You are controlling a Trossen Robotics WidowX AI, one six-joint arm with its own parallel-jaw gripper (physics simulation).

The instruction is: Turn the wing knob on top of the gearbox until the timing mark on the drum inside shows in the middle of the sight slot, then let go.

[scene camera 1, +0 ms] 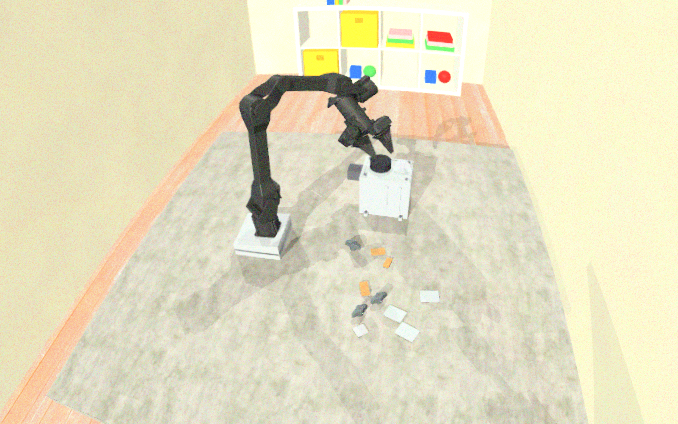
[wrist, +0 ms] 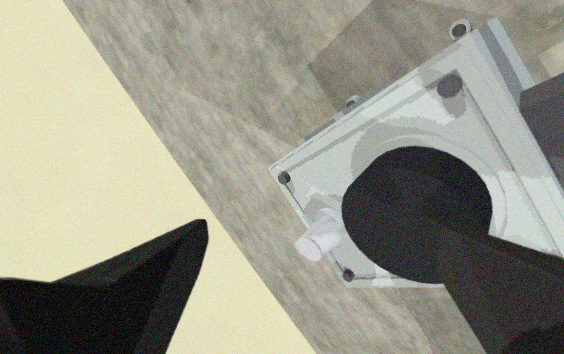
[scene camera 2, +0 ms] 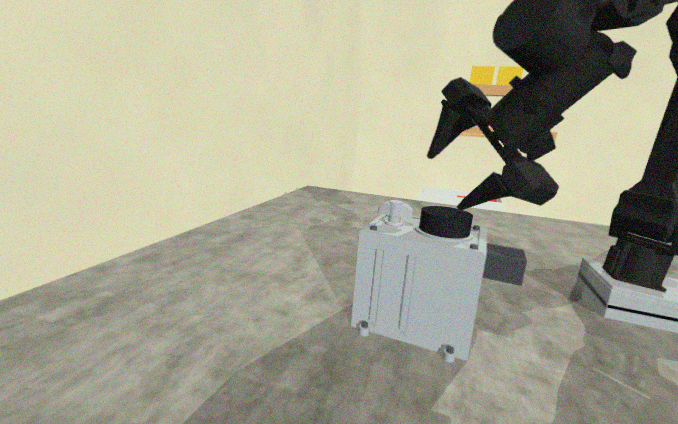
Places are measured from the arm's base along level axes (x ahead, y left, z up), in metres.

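Pixels of known places: gripper, fingertip midpoint: (scene camera 1: 383,155) (wrist: 313,228) (scene camera 2: 443,181); arm's base, origin of the base link: (scene camera 1: 267,229) (scene camera 2: 631,278).
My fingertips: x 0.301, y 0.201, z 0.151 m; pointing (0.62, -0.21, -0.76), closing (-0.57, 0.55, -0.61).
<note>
For each thing: its top centre in the pictures, then the offset to it from my fingertips. "pt": a spot on its surface instead. Level surfaces: height alone.
- pale grey gearbox, middle of its top: (wrist: 398,238) (scene camera 2: 447,206) (scene camera 1: 380,157) 0.012 m back, 0.028 m left, 0.027 m down
- large black round cap, surface spot: (wrist: 395,210) (scene camera 1: 379,161) pt 0.014 m back, 0.018 m left, 0.034 m down
- dark block, surface spot: (wrist: 545,117) (scene camera 1: 360,171) pt 0.071 m back, 0.014 m left, 0.073 m down
- mat, its level: 0.199 m down
The pale grey gearbox (scene camera 1: 385,200) (scene camera 2: 435,300) (wrist: 320,175) stands upright on the mat. Its whitish wing knob (scene camera 2: 395,211) (wrist: 320,240) sits on top, beside a large black round cap (scene camera 1: 380,164) (scene camera 2: 446,221) (wrist: 395,210); it is hard to make out in scene camera 1. My gripper (scene camera 1: 383,153) (scene camera 2: 444,183) (wrist: 313,228) is open and empty, tilted above the gearbox. One fingertip is close over the black cap; whether it touches is unclear. The other is higher, out past the knob. Narrow vertical lines show on the gearbox front. I cannot make out the sight slot or timing mark.
A dark block (scene camera 1: 354,172) (scene camera 2: 505,265) (wrist: 545,117) sticks out from the gearbox side. The arm's white base (scene camera 1: 250,245) (scene camera 2: 595,290) stands apart from it. Loose orange pieces (scene camera 1: 364,288), grey pieces (scene camera 1: 359,310) and pale plates (scene camera 1: 407,331) lie on the mat (scene camera 1: 200,365).
</note>
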